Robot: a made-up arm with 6 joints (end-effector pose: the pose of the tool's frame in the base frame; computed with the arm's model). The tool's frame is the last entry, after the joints.
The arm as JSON. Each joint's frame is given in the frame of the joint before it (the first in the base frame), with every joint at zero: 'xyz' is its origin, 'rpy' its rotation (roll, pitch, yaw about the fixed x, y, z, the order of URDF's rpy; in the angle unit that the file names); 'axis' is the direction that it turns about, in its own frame. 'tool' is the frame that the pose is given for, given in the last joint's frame.
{
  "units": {
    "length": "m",
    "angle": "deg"
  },
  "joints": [
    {
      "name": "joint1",
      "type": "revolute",
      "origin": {
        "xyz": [
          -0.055,
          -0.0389,
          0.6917
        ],
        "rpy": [
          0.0,
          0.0,
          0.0
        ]
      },
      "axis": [
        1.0,
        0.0,
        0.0
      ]
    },
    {
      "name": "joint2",
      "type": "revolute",
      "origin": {
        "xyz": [
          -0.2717,
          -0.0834,
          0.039
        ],
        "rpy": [
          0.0,
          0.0,
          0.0
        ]
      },
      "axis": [
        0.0,
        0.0,
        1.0
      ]
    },
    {
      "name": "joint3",
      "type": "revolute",
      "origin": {
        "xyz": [
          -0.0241,
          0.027,
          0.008
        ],
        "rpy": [
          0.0,
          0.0,
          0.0
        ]
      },
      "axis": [
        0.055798,
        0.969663,
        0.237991
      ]
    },
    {
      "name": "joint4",
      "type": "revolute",
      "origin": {
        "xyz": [
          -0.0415,
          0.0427,
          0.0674
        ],
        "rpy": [
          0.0,
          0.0,
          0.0
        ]
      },
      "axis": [
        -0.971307,
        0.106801,
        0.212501
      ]
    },
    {
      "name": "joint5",
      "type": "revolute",
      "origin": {
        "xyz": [
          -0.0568,
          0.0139,
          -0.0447
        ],
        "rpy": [
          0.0,
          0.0,
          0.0
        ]
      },
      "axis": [
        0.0,
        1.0,
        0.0
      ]
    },
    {
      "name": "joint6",
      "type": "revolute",
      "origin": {
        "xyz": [
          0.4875,
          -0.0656,
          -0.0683
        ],
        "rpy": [
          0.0,
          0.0,
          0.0
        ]
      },
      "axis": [
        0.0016,
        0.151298,
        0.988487
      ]
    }
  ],
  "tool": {
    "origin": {
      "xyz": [
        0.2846,
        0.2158,
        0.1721
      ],
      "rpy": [
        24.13,
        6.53,
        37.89
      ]
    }
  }
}
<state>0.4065 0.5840 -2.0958 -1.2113 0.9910 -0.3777</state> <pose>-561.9 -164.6 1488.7 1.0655 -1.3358 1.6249</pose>
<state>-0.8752 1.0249 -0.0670 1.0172 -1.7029 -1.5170</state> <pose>-848.8 405.2 1296.4 0.6056 -0.4867 1.6834</pose>
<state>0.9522 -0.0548 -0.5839 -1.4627 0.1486 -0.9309</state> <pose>238.0 -494.7 565.6 2.7843 -0.5198 -0.3791</pose>
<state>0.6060 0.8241 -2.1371 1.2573 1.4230 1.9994</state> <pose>-166.8 -187.7 697.1 0.6983 -0.1933 1.9160</pose>
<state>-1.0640 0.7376 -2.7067 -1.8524 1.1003 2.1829</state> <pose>-605.0 -62.9 747.7 0.9647 -0.0770 -0.8463</pose>
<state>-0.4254 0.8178 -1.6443 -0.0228 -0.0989 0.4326</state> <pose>-622.5 219.8 1288.5 -0.3828 -1.0391 1.5911</pose>
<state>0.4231 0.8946 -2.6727 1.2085 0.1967 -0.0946</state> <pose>-608.7 -685.9 1047.6 0.4856 -1.3056 -0.7371</pose>
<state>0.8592 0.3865 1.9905 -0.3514 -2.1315 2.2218</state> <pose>-196.8 -213.2 948.6 -0.1416 -0.5808 2.9543</pose>
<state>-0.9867 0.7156 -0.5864 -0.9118 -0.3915 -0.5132</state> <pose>88.8 322.7 1236.6 0.5749 -0.2373 0.8246</pose>
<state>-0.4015 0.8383 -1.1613 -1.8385 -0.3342 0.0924</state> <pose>16.0 -286.6 1275.4 2.0169 -0.9136 1.4981</pose>
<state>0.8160 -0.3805 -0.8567 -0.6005 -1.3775 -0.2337</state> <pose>-1047.5 -346.0 1037.0 0.2390 -2.0090 -0.9065</pose>
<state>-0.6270 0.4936 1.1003 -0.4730 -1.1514 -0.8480</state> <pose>414.4 106.0 938.4 0.0676 0.0310 0.0139</pose>
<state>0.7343 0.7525 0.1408 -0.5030 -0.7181 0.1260</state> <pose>17.8 -318.4 1275.6 1.3378 -0.7899 1.2115</pose>
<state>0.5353 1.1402 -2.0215 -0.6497 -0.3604 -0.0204</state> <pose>-619.1 -820.8 650.6 1.3851 -2.6422 0.6581</pose>
